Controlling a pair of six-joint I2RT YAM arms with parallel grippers.
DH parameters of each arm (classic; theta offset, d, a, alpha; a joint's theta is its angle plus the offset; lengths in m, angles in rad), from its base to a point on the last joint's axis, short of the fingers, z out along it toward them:
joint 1: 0 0.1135 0.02 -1.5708
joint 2: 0 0 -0.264 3.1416
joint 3: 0.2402 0 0.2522 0
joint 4: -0.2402 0 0.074 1.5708
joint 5: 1.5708 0 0 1.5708
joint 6: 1.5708 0.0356 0 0
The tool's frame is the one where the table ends.
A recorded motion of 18 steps. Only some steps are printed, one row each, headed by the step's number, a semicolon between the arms.
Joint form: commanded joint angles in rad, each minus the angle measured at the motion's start. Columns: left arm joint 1, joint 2, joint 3, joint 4, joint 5, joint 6; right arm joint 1, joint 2, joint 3, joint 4, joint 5, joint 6.
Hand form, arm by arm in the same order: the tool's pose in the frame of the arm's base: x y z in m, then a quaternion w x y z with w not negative. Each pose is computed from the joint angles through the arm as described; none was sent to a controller.
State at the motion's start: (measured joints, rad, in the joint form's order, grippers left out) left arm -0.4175 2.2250 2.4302 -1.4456 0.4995 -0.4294; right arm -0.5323 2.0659 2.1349 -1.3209 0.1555 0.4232
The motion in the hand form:
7: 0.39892 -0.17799 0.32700 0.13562 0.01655 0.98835 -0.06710; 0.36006 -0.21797 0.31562 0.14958 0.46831 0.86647 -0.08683
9: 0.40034 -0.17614 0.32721 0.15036 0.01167 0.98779 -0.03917; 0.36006 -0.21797 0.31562 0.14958 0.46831 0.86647 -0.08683
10: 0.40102 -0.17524 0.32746 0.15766 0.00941 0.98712 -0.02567; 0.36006 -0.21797 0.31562 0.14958 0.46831 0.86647 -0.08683
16: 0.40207 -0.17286 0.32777 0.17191 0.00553 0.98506 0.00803; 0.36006 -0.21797 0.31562 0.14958 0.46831 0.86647 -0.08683
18: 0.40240 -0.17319 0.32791 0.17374 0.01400 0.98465 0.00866; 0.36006 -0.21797 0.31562 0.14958 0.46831 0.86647 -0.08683
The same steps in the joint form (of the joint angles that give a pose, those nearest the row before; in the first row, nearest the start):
7: -0.0008 -0.0301 -0.0511 -0.0061 -0.4822 0.0420; 0.0015 0.0053 -0.0042 0.0000 0.0057 0.0118
9: -0.0008 -0.0301 -0.0511 -0.0008 -0.5459 0.0420; 0.0015 0.0053 -0.0042 0.0000 0.0057 0.0118
10: -0.0008 -0.0302 -0.0508 0.0019 -0.5768 0.0423; 0.0015 0.0053 -0.0042 0.0000 0.0057 0.0118
16: -0.0008 -0.0301 -0.0507 0.0027 -0.6504 0.0462; 0.0015 0.0053 -0.0042 0.0000 0.0057 0.0118
18: -0.0011 -0.0301 -0.0508 0.0069 -0.6504 0.0633; 0.0015 0.0053 -0.0042 0.0000 0.0057 0.0118

